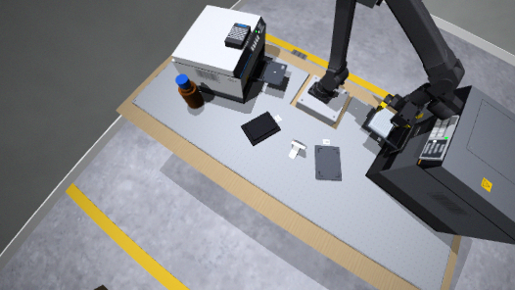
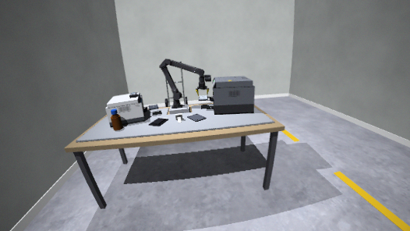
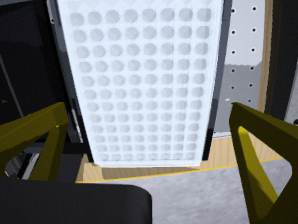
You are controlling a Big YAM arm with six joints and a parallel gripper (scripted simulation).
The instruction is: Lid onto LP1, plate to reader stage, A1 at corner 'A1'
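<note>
The white well plate lies 3 cm below my hand. From my hand the other things lie so: black bench pad: 32 cm ahead, 43 cm to the right, 16 cm below; brown capped bottle: 41 cm ahead, 80 cm to the right, 5 cm below; glossy lid: 32 cm ahead, 43 cm to the right, 15 cm below.
</note>
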